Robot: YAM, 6 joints.
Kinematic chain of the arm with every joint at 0, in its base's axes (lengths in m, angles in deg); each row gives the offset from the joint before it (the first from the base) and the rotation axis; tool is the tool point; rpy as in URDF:
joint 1: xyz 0 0 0.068 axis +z
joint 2: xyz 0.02 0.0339 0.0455 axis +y
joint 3: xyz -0.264 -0.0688 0 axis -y
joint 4: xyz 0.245 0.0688 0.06 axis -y
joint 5: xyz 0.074 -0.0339 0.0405 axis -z
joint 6: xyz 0.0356 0 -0.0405 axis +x
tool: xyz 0 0 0 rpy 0 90 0
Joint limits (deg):
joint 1: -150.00..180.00
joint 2: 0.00..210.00
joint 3: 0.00..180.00
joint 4: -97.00..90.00
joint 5: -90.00..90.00
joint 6: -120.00..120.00
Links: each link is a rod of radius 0.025 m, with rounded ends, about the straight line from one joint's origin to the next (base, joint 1, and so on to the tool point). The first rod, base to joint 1, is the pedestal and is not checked.
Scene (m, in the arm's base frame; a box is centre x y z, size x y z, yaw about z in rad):
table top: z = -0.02
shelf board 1: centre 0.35 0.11 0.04 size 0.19 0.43 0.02 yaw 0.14
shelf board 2: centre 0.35 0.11 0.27 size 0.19 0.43 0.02 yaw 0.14
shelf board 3: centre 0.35 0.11 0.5 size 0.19 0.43 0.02 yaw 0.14
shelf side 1: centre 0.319 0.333 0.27 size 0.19 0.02 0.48 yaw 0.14
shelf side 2: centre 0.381 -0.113 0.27 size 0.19 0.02 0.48 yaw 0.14
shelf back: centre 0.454 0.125 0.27 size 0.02 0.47 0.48 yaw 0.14
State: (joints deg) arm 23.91 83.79 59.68 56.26 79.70 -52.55
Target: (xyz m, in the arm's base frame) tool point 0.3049 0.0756 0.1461
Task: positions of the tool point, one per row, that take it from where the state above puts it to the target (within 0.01 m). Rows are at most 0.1 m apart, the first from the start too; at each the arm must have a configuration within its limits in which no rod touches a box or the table.
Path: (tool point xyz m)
1: 0.2330 0.0883 0.3799
2: 0.1765 0.0759 0.3734
3: 0.1954 0.0832 0.2922
4: 0.1916 0.0757 0.2137
5: 0.1665 0.0561 0.1461
6: 0.2109 0.0675 0.1532
7: 0.2575 0.0742 0.1532
8: 0.3049 0.0756 0.1461

